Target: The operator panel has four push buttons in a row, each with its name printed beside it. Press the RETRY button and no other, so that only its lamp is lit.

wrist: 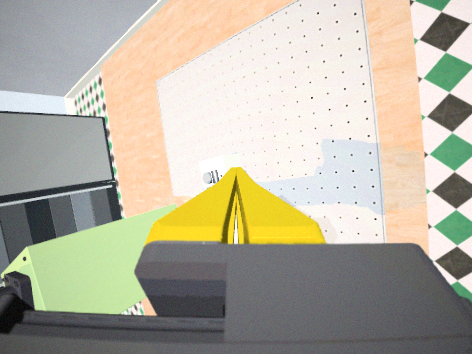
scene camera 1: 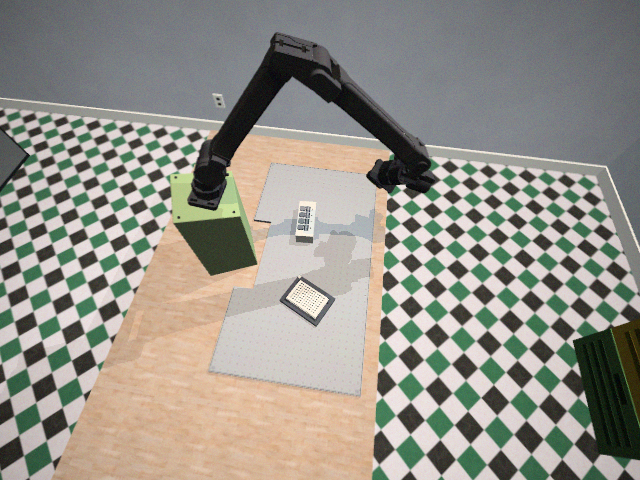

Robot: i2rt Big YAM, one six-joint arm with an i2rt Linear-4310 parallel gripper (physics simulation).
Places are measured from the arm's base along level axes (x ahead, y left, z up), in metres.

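Pixels of known places: gripper, fingertip midpoint: [wrist: 236, 176] [scene camera 1: 369, 177]; arm's base, link origin: [scene camera 1: 208, 193].
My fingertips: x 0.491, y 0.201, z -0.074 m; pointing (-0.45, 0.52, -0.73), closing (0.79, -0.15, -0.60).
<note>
Ahead of a thing's pixels: the offset from my fingertips to its middle. "*": to the spot under its first point. Level surfaces: height alone.
The operator panel @[* dy -0.145, dx -0.203, dz -0.219 m] [scene camera 1: 306, 237] is a small white box with several dark round buttons in a row, standing on the grey perforated board. In the wrist view part of the panel @[dy -0.061, dx -0.217, dz -0.237 m] [wrist: 212, 163] shows just left of the fingertips, with one grey button @[dy -0.017, dx -0.238, dz -0.212 m] [wrist: 207, 177] and its label; the fingers hide the rest. The printed names are too small to read, and I cannot tell whether any lamp is lit. My gripper [wrist: 236, 176] is shut and empty, its yellow fingertips together. In the scene view it hangs high near the board's far right corner, apart from the panel, with its fingertips hidden.
The grey perforated board @[dz -0.264 m] [scene camera 1: 289, 356] [wrist: 280, 75] lies on the wooden table @[dz -0.277 m] [scene camera 1: 206, 423] [wrist: 130, 100]. A dark-framed tray @[dy -0.380, dx -0.163, dz -0.256 m] [scene camera 1: 299, 311] with a cream grid lies nearer than the panel. The green base block [scene camera 1: 222, 245] [wrist: 95, 260] stands left of the board. A green cabinet [scene camera 1: 599, 392] stands at the right.
</note>
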